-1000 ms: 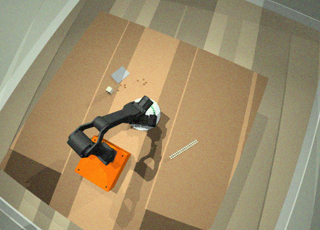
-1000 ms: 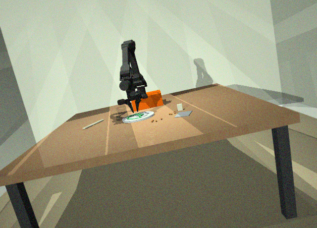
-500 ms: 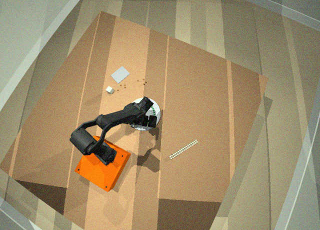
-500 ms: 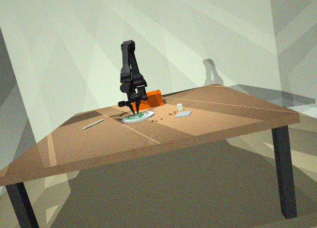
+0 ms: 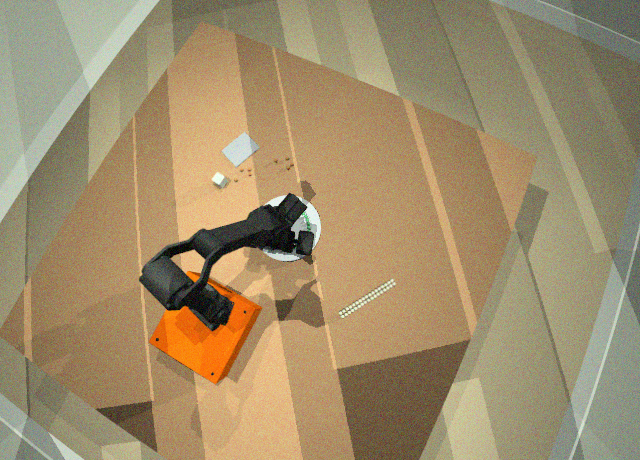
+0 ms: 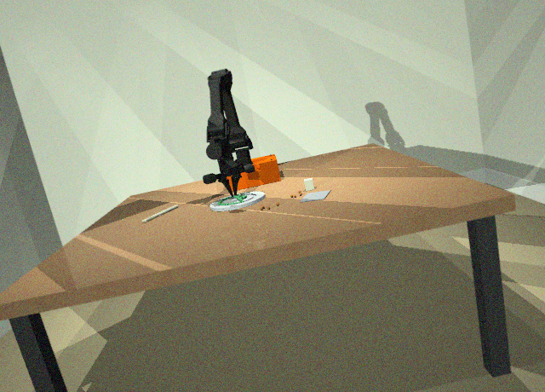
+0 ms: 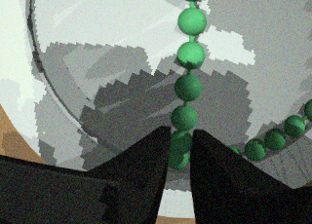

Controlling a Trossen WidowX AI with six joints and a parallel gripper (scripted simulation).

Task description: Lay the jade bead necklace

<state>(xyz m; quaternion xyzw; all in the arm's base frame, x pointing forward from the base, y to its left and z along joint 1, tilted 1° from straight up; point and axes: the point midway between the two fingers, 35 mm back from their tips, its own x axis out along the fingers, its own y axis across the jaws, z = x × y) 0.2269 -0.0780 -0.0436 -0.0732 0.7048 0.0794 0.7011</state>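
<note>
My gripper tip is 50 mm short of the round bead board, 10 mm to the right of it and 10 mm above it. From my gripper tip the other things lie so: grey flat plate (250 mm to the left, 240 mm ahead, 10 mm below); then small white cube (260 mm to the left, 120 mm ahead).
</note>
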